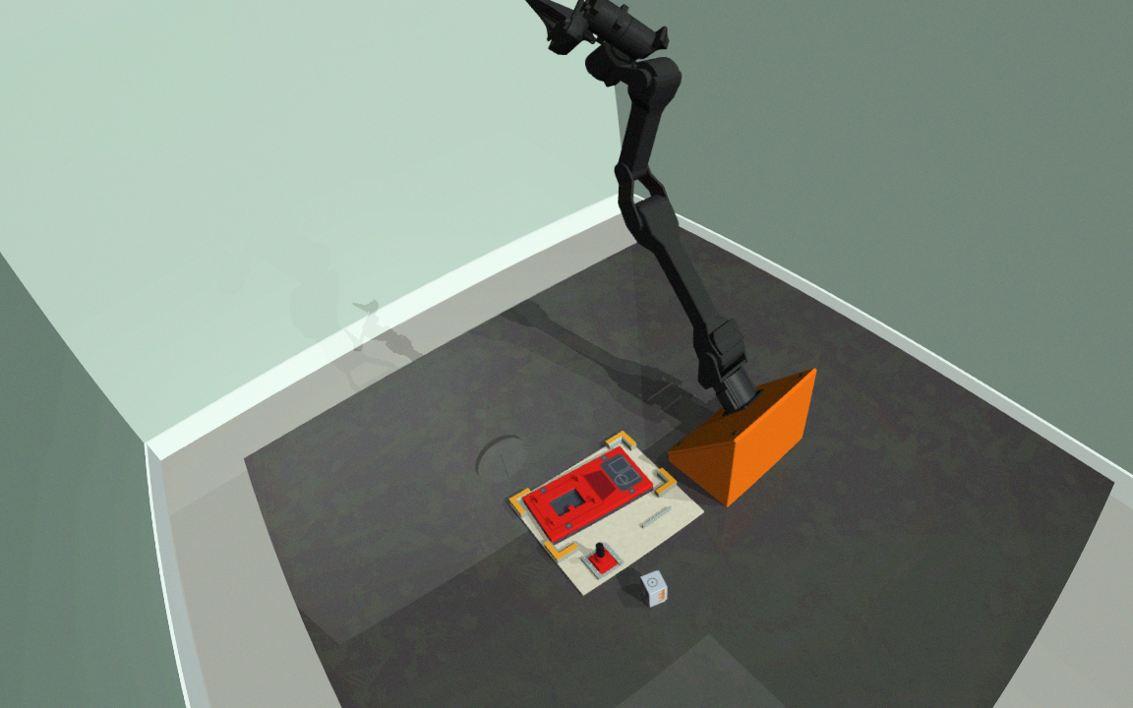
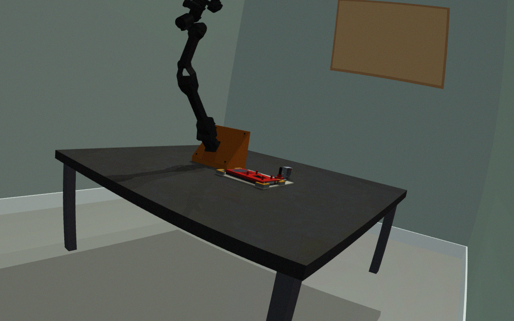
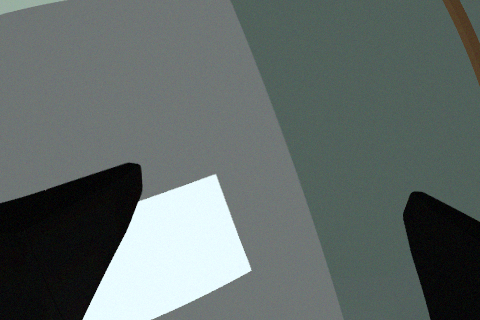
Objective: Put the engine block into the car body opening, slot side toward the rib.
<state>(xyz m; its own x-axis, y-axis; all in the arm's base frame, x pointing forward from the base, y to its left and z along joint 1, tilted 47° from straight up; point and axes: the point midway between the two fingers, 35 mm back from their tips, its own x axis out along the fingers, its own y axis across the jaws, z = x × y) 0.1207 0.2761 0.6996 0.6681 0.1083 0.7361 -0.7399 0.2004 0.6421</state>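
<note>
The engine block is 290 mm ahead of my gripper tip, 420 mm to the left of it and 770 mm below it.
</note>
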